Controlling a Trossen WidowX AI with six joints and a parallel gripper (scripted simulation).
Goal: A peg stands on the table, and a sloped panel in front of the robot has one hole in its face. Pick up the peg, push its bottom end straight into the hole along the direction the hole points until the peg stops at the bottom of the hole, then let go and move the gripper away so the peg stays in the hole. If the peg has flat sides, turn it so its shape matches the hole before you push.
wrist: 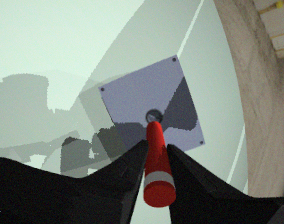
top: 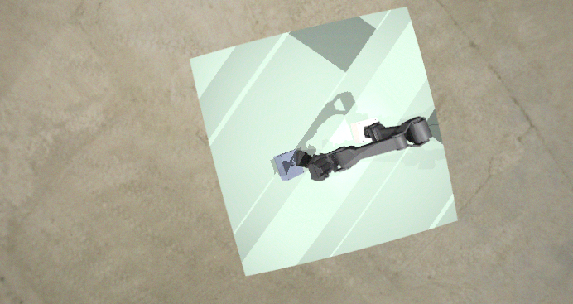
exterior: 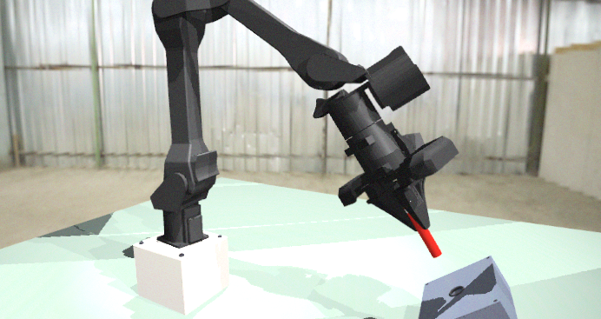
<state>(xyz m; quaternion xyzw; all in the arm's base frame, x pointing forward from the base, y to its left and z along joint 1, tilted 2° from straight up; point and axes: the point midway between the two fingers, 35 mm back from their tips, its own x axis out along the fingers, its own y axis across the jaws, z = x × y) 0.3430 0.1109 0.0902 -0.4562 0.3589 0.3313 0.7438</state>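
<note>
Right now the sloped panel is 10 cm below my gripper tip, 7 cm ahead of it and 1 cm to the left of it. Round my gripper tip: red round peg 1 cm behind, 1 cm above.
</note>
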